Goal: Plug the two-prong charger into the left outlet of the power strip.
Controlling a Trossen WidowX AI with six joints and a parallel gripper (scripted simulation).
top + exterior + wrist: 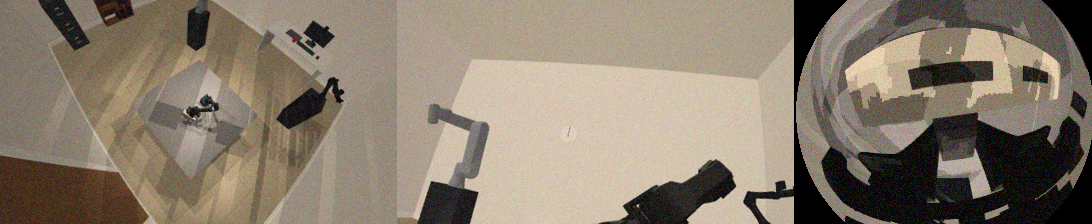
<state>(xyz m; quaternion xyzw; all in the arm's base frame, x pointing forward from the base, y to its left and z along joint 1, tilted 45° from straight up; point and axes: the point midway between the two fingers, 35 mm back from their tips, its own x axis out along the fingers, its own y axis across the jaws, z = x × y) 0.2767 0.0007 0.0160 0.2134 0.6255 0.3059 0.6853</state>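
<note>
The dark two-prong charger is 2 cm ahead of my gripper tip and 1 cm above it.
</note>
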